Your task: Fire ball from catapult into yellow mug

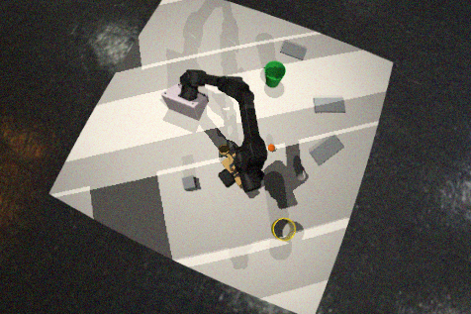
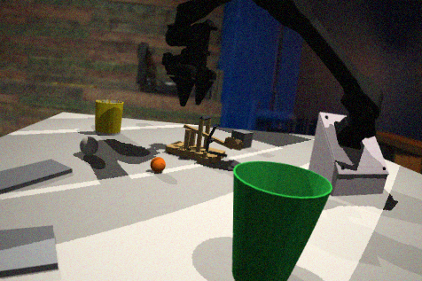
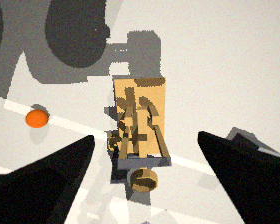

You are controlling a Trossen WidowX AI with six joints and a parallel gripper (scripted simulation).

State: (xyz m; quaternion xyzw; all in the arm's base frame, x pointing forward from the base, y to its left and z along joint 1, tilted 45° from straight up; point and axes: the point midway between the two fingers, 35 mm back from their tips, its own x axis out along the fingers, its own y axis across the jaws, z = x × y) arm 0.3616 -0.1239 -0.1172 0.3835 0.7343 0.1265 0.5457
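The orange ball is 6 cm ahead of my gripper tip, 17 cm to the left of it and 11 cm below it. Round my gripper tip: wooden catapult: 6 cm behind, 5 cm to the left, 8 cm below; white ball: 23 cm ahead, 12 cm to the left, 11 cm below; small grey cube: 18 cm behind, 14 cm to the right, 10 cm below.
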